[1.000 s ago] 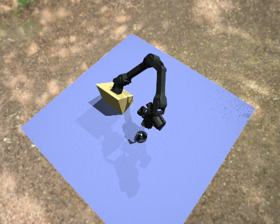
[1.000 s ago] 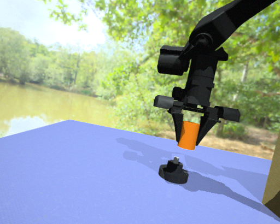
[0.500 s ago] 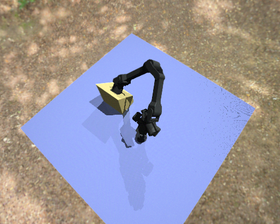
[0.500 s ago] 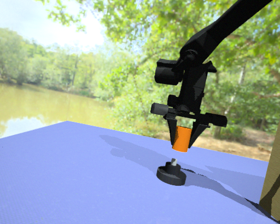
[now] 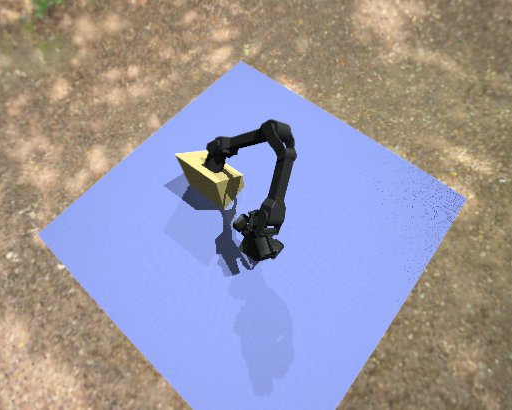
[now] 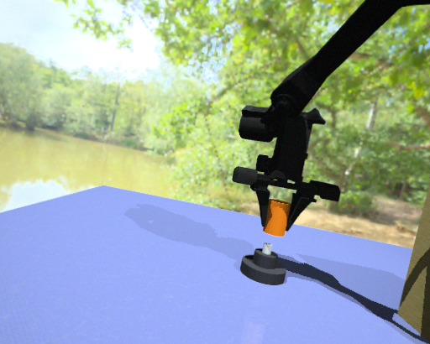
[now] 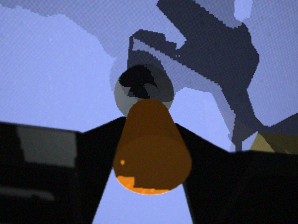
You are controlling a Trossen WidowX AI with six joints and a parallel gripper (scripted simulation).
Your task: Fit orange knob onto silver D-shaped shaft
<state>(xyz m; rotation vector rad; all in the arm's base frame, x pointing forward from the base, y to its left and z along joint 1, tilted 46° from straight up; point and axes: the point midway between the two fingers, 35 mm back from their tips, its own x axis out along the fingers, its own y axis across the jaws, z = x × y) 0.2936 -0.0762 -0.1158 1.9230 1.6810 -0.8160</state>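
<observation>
Right now the round pedestal is 60 mm below my gripper tip and 10 mm to the right of it. Also, from my gripper tip: orange knob 30 mm above.
</observation>
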